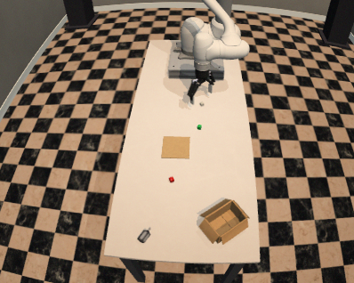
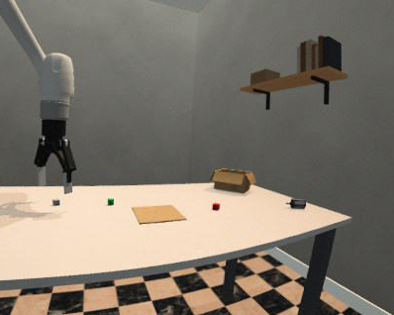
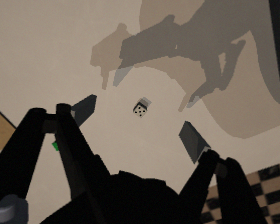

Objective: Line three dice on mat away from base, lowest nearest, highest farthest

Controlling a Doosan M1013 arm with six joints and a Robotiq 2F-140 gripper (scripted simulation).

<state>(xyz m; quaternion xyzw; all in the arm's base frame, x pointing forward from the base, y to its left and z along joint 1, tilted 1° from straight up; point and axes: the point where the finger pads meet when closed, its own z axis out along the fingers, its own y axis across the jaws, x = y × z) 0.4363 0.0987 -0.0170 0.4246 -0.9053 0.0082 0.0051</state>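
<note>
The white die lies 5 cm below my hand. The rest, counted from my hand: red die 54 cm ahead, 8 cm to the right, 5 cm below; then green die 19 cm ahead, 1 cm to the left, 5 cm below; then tan mat 33 cm ahead, 10 cm to the right, 6 cm below.
</note>
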